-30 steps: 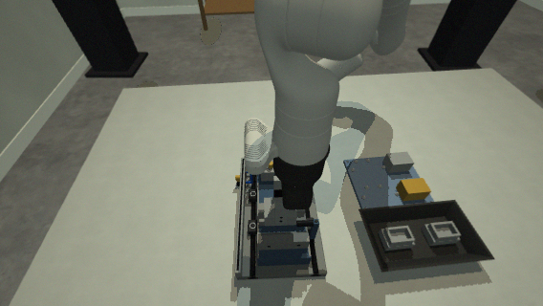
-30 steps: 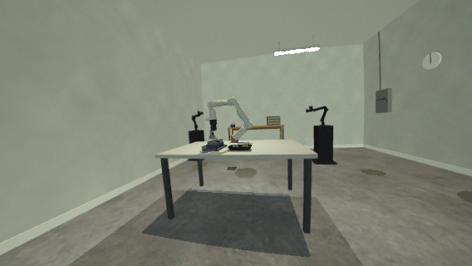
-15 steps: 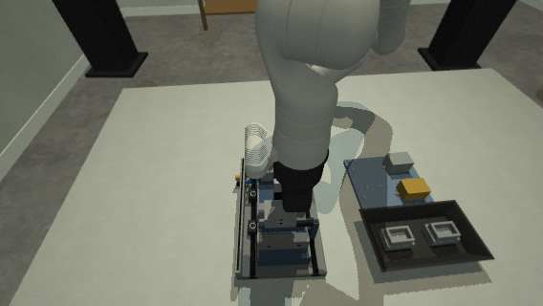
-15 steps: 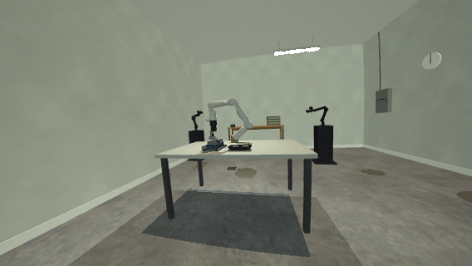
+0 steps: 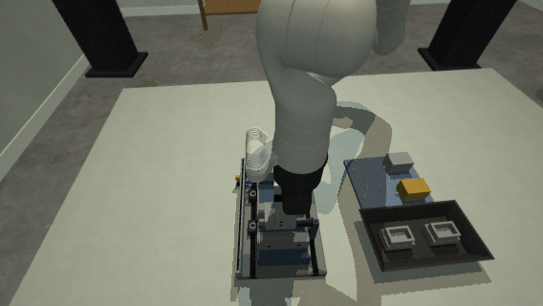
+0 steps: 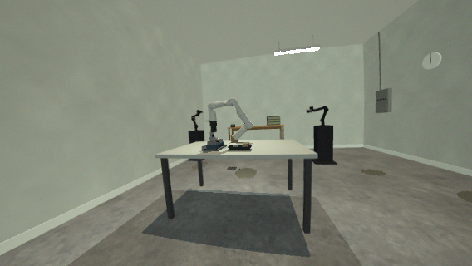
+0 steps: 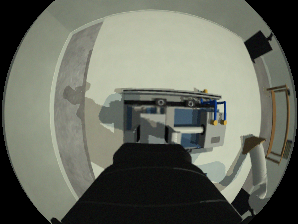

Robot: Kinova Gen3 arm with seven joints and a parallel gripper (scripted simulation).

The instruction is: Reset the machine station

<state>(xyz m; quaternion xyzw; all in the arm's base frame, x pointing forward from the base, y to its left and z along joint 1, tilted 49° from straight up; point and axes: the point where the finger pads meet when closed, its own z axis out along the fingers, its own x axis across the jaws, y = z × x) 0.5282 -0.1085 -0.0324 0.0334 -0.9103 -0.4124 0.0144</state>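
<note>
My gripper is now 30 mm above the gray aluminum blank. From my hand the other things lie so: yellow brass blank: 350 mm to the left, 130 mm behind, 120 mm below.
</note>
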